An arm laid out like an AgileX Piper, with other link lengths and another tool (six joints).
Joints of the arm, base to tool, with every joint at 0 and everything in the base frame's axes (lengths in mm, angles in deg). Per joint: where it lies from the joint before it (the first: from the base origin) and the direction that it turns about. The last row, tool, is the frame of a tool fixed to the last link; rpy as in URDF.
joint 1: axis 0 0 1 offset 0.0 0.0 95.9
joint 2: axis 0 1 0 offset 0.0 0.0 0.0
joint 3: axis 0 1 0 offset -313.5 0.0 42.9
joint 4: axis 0.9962 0 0.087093 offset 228.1 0.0 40.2
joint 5: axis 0 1 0 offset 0.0 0.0 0.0
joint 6: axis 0.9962 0 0.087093 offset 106.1 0.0 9.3
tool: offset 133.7 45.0 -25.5 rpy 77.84 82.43 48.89
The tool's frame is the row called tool.
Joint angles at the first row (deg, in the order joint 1, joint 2, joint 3, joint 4, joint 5, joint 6):
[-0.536 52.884 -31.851 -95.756 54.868 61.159]
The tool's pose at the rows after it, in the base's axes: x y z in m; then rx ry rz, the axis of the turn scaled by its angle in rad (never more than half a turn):
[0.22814 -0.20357 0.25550 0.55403 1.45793 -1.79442]
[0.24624 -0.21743 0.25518 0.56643 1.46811 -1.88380]
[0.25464 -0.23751 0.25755 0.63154 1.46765 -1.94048]
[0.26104 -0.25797 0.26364 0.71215 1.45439 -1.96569]
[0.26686 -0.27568 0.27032 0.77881 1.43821 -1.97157]
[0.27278 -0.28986 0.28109 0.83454 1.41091 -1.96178]
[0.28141 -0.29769 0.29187 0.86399 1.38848 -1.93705]
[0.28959 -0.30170 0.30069 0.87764 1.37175 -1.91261]
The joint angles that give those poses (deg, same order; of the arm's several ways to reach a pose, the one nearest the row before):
[-0.720 62.043 -37.189 -95.795 60.589 61.274]
[-2.487 69.517 -41.864 -95.948 63.121 61.273]
[-6.558 74.360 -46.213 -95.947 63.382 61.794]
[-10.754 77.788 -50.576 -95.948 62.579 62.557]
[-14.274 80.296 -54.444 -95.949 61.238 63.151]
[-16.942 81.919 -58.123 -96.038 59.803 63.574]
[-18.381 82.983 -61.274 -96.038 58.200 63.677]
[-19.094 83.707 -63.657 -96.038 56.877 63.677]

